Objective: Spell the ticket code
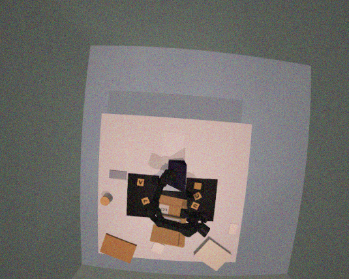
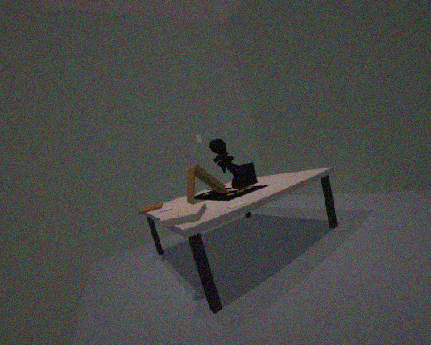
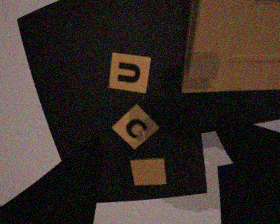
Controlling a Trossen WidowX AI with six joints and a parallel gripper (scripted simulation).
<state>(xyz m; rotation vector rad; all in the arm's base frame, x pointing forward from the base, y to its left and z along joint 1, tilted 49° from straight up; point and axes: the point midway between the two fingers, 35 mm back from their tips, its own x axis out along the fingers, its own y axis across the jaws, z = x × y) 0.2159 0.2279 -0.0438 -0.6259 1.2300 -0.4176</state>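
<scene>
Now: gripper tip 12 cm to the left of the letter tile, 12 cm short of it and 1 cm above it. Round my gripper tip: white ticket: 22 cm to the right, 8 cm below, 6 cm ahead; then white piece: 43 cm to the left, 21 cm ahead, 17 cm below; then black mat: 18 cm below, 17 cm to the right, 3 cm behind.
</scene>
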